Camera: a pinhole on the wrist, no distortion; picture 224 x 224 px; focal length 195.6 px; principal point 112.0 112.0 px. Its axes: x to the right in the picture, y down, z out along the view. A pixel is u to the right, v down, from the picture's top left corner.
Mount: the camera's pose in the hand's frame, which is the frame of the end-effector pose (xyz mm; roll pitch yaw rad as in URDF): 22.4 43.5 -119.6 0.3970 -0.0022 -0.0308
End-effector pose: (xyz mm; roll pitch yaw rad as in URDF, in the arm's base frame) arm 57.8 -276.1 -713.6 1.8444 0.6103 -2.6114
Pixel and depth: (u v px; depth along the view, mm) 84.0 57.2 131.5
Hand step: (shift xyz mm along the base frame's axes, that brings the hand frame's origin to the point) 28.9 -9.9 -29.7
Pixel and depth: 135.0 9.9 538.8
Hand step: 116.2 234.6 -435.9
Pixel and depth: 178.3 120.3 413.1
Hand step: -142.0 183.7 -231.7
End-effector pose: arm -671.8 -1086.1 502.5 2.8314 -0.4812 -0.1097
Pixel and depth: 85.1 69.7 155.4
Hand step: 14.0 40.1 -22.6
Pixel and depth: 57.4 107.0 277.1
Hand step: 18.5 22.0 -157.9
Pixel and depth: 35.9 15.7 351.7
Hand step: 7.0 194.4 -240.5
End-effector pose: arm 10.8 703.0 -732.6 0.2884 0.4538 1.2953
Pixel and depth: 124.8 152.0 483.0
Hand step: 200.6 142.1 278.3
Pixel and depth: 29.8 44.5 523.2
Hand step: 345.2 -206.8 262.7
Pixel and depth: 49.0 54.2 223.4
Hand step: 100.4 -65.9 50.3
